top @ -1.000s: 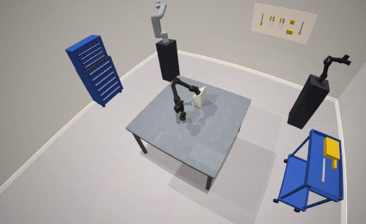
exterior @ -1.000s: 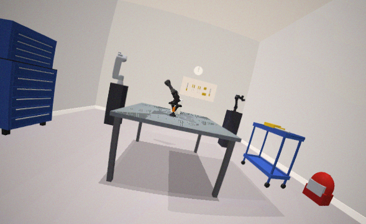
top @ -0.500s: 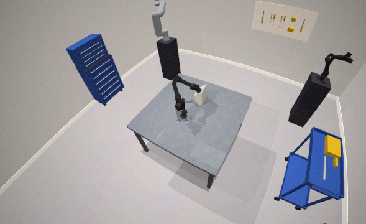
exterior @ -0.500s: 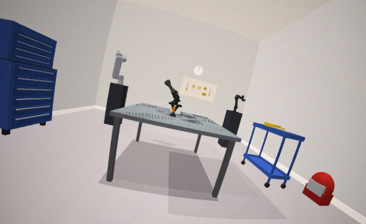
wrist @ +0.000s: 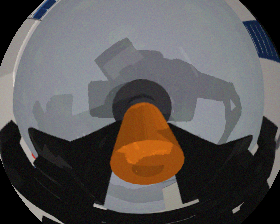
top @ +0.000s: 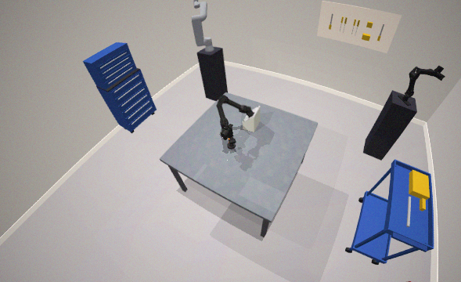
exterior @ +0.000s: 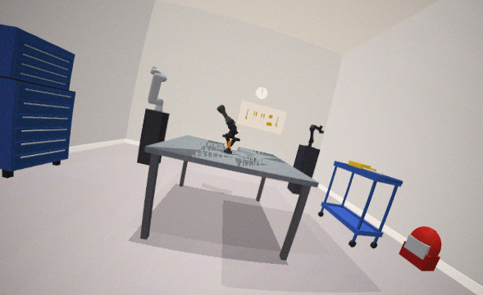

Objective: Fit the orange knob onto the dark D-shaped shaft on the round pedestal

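My gripper tip is now 4 cm above the dark round pedestal. The rest, counted from my gripper tip: orange knob: 2 cm above.
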